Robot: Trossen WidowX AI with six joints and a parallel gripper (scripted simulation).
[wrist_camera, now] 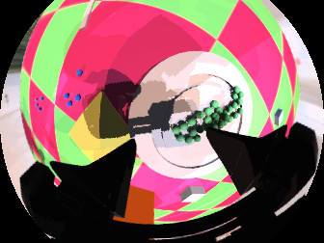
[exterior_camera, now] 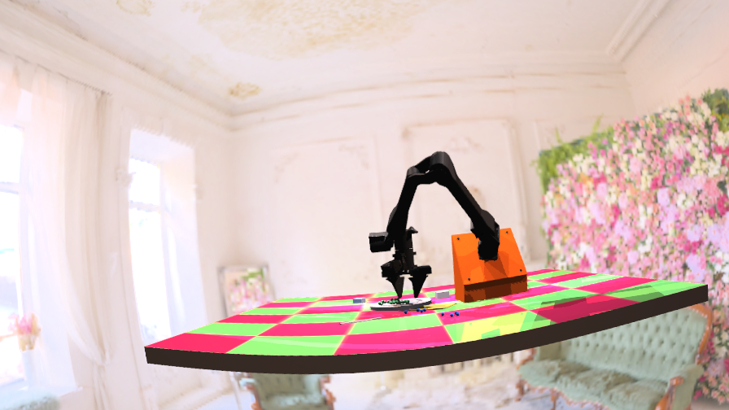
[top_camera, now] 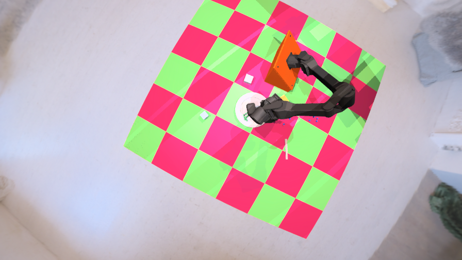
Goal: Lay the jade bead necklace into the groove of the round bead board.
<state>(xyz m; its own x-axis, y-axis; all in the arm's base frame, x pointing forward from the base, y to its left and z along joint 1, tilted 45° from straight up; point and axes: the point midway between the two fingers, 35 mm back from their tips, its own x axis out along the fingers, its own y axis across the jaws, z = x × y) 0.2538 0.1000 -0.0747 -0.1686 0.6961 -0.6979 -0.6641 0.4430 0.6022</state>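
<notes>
The round bead board is 3 cm ahead of my gripper tip, 4 cm to the right of it and 2 cm below it. Round my gripper tip: white cube: 11 cm behind, 16 cm to the right, 2 cm below; then thin white stick: 11 cm ahead, 25 cm to the left, 3 cm below; then yellow patch: 8 cm behind, 8 cm to the left, 3 cm below.
</notes>
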